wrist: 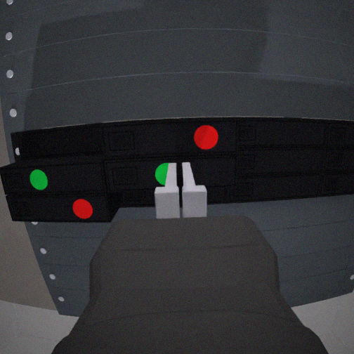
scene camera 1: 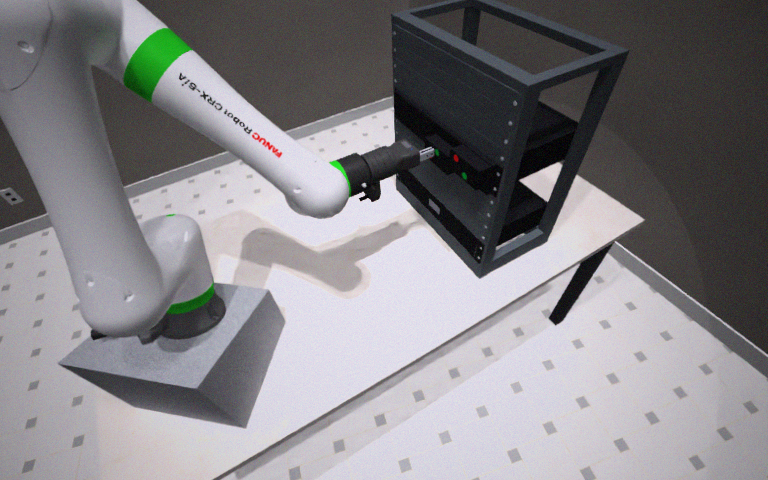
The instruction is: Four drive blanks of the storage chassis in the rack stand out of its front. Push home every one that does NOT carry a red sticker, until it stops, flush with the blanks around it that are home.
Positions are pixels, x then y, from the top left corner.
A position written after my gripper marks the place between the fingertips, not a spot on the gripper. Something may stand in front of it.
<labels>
My gripper shows in the wrist view (179, 176) and in scene camera 1 (432, 151). A rack shows in the wrist view and in scene camera 1. One and the same spot on the rack: (wrist: 72, 182) is (scene camera 1: 456, 167).
</labels>
